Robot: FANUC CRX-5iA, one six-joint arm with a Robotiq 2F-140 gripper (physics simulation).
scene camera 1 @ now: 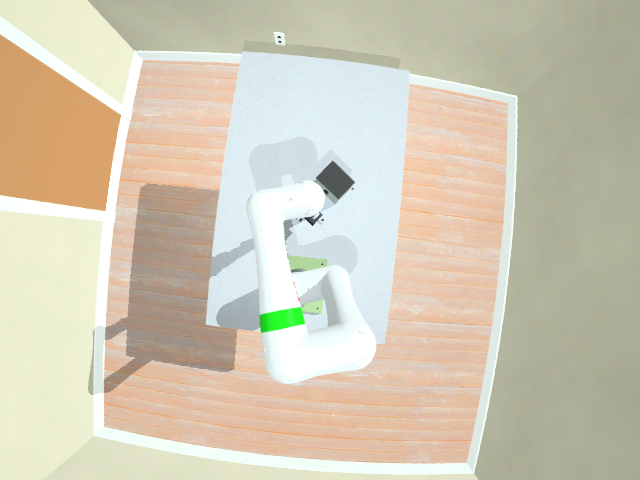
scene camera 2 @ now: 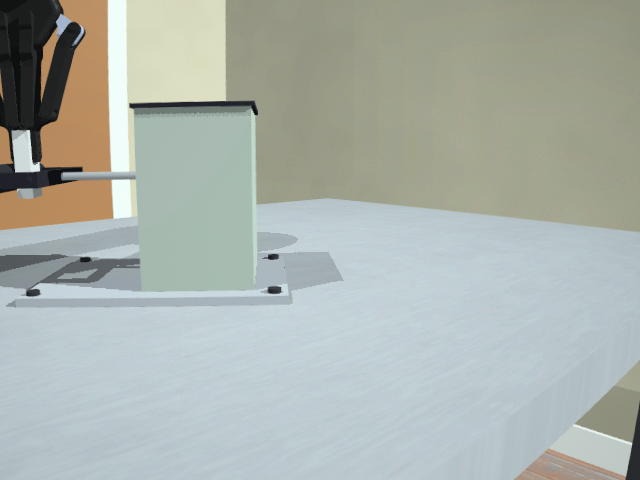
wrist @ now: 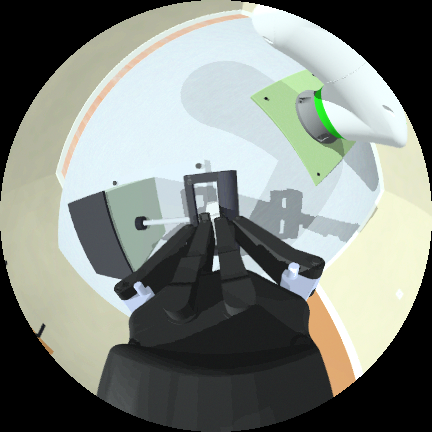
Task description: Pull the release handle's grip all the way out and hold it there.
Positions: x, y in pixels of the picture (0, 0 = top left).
Labels:
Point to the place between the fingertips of the gripper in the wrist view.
At 213, 209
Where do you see a bolted base plate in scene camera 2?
87, 282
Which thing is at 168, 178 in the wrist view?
A bolted base plate.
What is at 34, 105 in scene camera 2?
The gripper.

